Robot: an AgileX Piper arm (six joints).
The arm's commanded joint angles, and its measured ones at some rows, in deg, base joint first. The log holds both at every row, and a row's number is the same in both.
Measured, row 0:
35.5, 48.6, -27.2, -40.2, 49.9, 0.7
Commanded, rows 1 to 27:
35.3, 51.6, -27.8, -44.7, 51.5, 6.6
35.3, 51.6, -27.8, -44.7, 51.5, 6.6
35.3, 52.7, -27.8, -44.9, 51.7, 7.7
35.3, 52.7, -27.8, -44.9, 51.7, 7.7
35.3, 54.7, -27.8, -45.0, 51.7, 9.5
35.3, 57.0, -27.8, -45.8, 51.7, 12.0
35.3, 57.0, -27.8, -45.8, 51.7, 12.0
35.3, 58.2, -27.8, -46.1, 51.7, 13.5
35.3, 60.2, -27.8, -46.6, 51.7, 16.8
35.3, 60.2, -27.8, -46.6, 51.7, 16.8
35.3, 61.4, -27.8, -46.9, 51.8, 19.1
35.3, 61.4, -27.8, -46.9, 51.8, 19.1
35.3, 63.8, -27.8, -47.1, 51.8, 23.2
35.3, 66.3, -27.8, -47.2, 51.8, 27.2
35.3, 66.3, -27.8, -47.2, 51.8, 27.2
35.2, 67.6, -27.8, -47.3, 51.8, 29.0
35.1, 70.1, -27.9, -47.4, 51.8, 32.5
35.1, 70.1, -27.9, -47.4, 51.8, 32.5
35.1, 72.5, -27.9, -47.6, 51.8, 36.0
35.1, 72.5, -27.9, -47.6, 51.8, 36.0
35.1, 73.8, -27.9, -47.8, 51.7, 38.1
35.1, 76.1, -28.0, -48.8, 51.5, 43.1
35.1, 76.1, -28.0, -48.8, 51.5, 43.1
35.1, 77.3, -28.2, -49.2, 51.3, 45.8
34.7, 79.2, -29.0, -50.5, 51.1, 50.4
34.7, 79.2, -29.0, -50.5, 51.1, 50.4
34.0, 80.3, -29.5, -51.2, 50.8, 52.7
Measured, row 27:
34.9, 79.0, -28.4, -46.0, 49.6, 48.2
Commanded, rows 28 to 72:
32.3, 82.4, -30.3, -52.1, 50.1, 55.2
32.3, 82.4, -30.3, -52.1, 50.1, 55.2
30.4, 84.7, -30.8, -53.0, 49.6, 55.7
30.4, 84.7, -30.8, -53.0, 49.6, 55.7
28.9, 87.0, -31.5, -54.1, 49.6, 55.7
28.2, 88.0, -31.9, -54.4, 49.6, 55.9
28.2, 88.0, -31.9, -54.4, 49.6, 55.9
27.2, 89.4, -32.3, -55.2, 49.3, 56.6
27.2, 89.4, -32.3, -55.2, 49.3, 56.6
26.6, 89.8, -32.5, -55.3, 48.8, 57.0
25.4, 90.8, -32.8, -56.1, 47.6, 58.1
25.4, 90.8, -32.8, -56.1, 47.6, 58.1
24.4, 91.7, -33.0, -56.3, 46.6, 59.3
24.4, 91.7, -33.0, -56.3, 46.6, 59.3
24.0, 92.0, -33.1, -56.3, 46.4, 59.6
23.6, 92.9, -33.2, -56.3, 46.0, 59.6
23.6, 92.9, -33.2, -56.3, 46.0, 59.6
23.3, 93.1, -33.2, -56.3, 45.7, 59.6
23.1, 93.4, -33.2, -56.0, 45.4, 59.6
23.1, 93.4, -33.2, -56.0, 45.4, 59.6
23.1, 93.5, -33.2, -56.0, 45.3, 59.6
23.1, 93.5, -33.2, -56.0, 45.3, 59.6
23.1, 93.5, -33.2, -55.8, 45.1, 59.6
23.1, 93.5, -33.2, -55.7, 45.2, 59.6
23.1, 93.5, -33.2, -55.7, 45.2, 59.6
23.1, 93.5, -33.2, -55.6, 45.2, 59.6
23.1, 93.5, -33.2, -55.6, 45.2, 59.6
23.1, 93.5, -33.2, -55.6, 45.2, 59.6
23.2, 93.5, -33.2, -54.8, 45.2, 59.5
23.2, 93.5, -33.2, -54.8, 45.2, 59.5
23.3, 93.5, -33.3, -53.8, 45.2, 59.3
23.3, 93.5, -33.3, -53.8, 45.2, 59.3
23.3, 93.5, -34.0, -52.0, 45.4, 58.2
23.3, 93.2, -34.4, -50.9, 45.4, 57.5
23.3, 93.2, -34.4, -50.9, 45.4, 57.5
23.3, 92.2, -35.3, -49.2, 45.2, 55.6
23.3, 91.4, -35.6, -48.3, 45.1, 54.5
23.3, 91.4, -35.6, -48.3, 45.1, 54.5
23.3, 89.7, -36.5, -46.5, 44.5, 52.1
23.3, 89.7, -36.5, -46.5, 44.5, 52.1
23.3, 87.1, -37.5, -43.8, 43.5, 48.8
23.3, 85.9, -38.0, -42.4, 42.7, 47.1
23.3, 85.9, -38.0, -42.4, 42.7, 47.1
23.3, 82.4, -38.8, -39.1, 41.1, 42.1
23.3, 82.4, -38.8, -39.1, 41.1, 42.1
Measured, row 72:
23.4, 86.3, -37.7, -43.0, 42.7, 48.2
